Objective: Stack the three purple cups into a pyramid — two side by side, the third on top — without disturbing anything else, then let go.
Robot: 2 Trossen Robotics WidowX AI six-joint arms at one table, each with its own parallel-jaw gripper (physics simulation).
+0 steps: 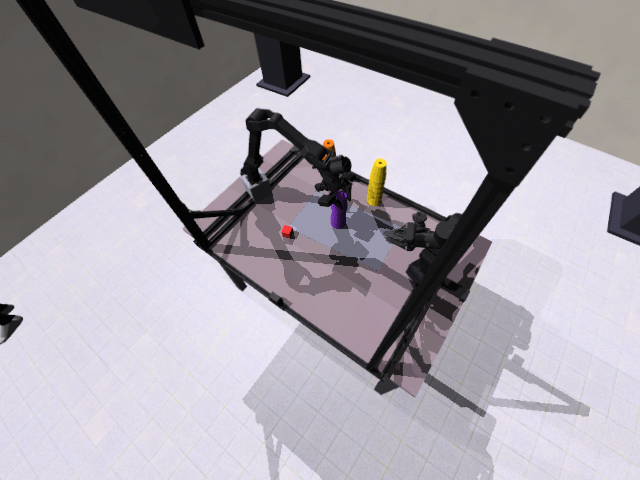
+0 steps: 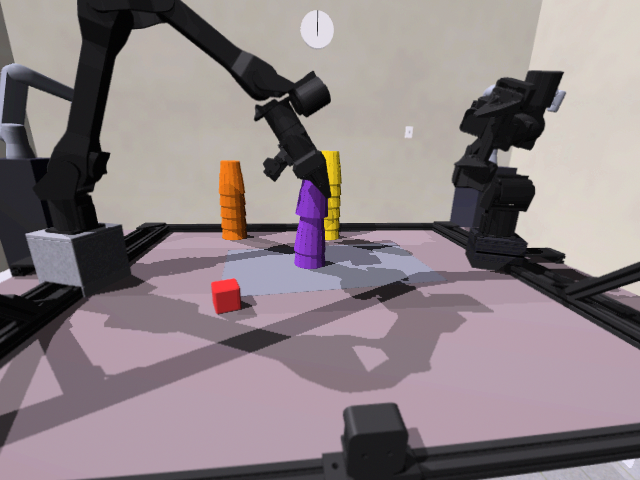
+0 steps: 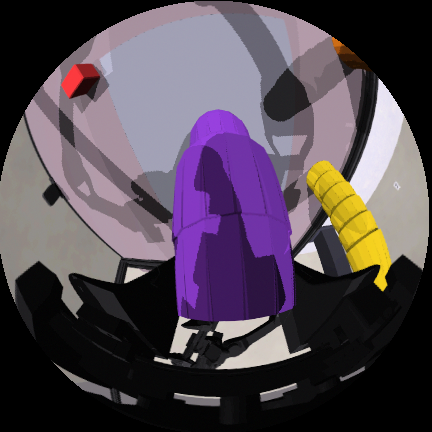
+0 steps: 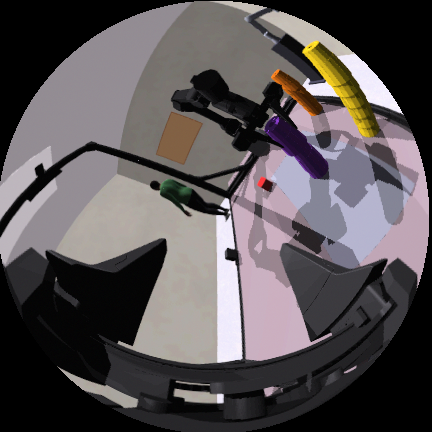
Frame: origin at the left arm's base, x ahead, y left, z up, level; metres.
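Where they show: left gripper, fingertip midpoint: (image 1: 346, 205) (image 2: 328, 195) (image 4: 290, 137); right gripper, fingertip midpoint: (image 1: 384, 235) (image 2: 465, 141) (image 3: 173, 341) (image 4: 225, 247); left arm's base, origin of the base link: (image 1: 254, 178) (image 2: 76, 228); right arm's base, origin of the base link: (image 1: 427, 267) (image 2: 496, 234).
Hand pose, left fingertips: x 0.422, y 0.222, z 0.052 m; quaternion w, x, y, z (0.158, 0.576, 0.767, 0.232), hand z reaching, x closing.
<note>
Things, the pixels of their top centre, and the offset from my left fingertips. Level surfaces: height alone.
- purple cup, middle of its top: (image 3: 245, 316) (image 2: 314, 173) (image 4: 271, 121) (image 1: 341, 194) dy -0.005, dx -0.029, dz +0.045 m
- blue-grey mat, its level: dz -0.157 m
- red cube, middle of its top: (image 2: 225, 284) (image 4: 260, 181) (image 1: 286, 229) dy -0.235, dx -0.121, dz -0.118 m
- orange cup stack, middle of its top: (image 2: 230, 173) (image 4: 281, 79) dy +0.123, dx -0.298, dz +0.025 m
A purple cup (image 1: 340, 201) (image 2: 310, 198) (image 3: 235, 190) (image 4: 280, 131) is upside down between the fingers of my left gripper (image 1: 336, 198) (image 2: 319, 187) (image 3: 227, 253) (image 4: 290, 137), which is shut on it. The held cup stands above the other purple cups (image 1: 338, 219) (image 2: 309, 242) (image 3: 218, 122) (image 4: 316, 162), its rim at about their top. Those look like two, nested rim down on the blue-grey mat (image 1: 315, 217) (image 2: 248, 276) (image 3: 150, 60) (image 4: 370, 225). My right gripper (image 1: 391, 238) (image 2: 480, 111) (image 4: 225, 247) is open, apart from the cups.
A red cube (image 1: 287, 231) (image 2: 225, 296) (image 3: 80, 80) (image 4: 264, 183) sits beside the mat. An orange cup stack (image 1: 329, 147) (image 2: 232, 201) (image 4: 299, 93) and a taller yellow one (image 1: 376, 183) (image 2: 333, 196) (image 3: 350, 220) (image 4: 345, 90) stand behind the purple cups. A black frame surrounds the table.
</note>
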